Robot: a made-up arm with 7 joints.
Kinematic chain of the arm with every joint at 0, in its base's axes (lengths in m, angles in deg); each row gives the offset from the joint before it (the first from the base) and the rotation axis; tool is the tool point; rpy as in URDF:
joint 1: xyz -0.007 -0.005 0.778 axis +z
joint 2: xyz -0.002 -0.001 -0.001 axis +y
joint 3: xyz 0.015 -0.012 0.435 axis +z
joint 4: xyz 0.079 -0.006 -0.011 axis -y
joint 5: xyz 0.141 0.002 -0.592 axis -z
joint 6: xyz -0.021 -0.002 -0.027 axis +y
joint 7: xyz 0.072 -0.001 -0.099 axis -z
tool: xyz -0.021 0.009 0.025 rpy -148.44 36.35 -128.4
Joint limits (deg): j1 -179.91..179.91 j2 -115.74..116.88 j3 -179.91..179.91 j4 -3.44..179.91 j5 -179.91..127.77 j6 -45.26..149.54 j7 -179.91..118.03
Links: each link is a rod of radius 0.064 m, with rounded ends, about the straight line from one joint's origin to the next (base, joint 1, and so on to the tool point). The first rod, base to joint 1, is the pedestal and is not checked.
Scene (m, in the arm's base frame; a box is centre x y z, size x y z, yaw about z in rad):
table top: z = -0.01
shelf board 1: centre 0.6 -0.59 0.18 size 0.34 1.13 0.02 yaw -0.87
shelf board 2: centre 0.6 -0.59 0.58 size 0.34 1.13 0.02 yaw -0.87
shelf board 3: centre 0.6 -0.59 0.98 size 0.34 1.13 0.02 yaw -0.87
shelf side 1: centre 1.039 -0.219 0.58 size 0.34 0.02 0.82 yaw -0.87
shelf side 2: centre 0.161 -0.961 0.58 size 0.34 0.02 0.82 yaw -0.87
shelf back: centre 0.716 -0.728 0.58 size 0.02 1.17 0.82 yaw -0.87
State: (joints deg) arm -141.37 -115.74 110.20 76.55 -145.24 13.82 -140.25
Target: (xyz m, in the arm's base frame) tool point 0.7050 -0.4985 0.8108
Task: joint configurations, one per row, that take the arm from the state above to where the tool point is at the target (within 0.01 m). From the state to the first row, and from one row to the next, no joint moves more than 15 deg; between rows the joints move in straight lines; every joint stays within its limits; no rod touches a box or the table.
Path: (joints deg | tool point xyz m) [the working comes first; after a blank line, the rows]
Joints at the target: -149.92 -101.16 81.12 74.46 -145.67 17.77 -140.31
Straight joint move there: touches shelf board 2.

1: -130.44 -106.90 117.97 64.06 -146.36 7.05 -140.86 | 0.5415 -0.3432 0.3505
2: -119.51 -98.07 125.74 51.56 -147.49 0.28 -141.47 | 0.4481 -0.2463 0.3464
3: -114.99 -99.46 112.11 45.76 -148.56 -1.32 -141.84 | 0.4917 -0.2709 0.5064
4: -110.47 -100.85 98.47 39.97 -149.62 -2.92 -142.21 | 0.5035 -0.2620 0.6659
5: -105.95 -102.24 84.84 34.17 -150.69 -4.52 -142.57 | 0.4801 -0.2318 0.8108
6: -120.61 -101.88 83.60 47.60 -149.02 2.91 -141.82 | 0.5741 -0.3019 0.8134
7: -135.27 -101.52 82.36 61.03 -147.35 10.34 -141.07 | 0.6507 -0.3924 0.8137
8: -149.92 -101.16 81.12 74.46 -145.67 17.77 -140.31 | 0.7050 -0.4985 0.8108

